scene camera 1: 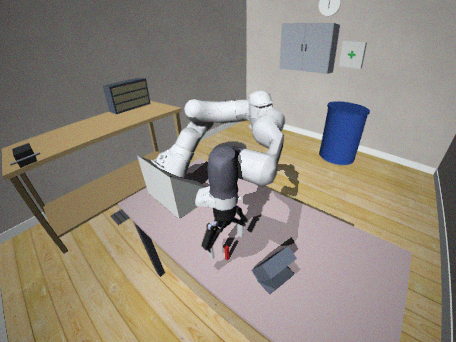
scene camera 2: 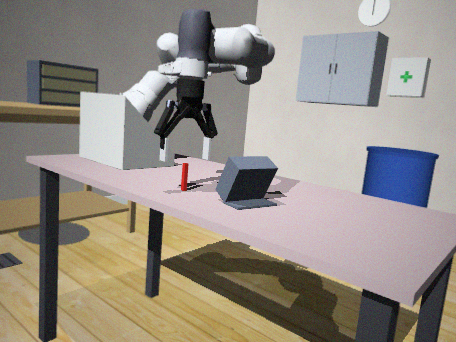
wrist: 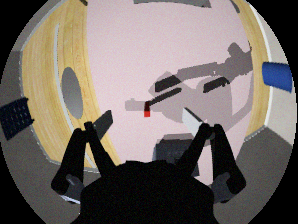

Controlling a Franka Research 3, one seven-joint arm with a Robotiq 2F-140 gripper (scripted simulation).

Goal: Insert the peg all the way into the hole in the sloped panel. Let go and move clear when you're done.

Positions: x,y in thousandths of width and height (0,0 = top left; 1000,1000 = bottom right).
In view: the gripper (scene camera 2: 407,469).
The gripper also shows in the wrist view (wrist: 495,516).
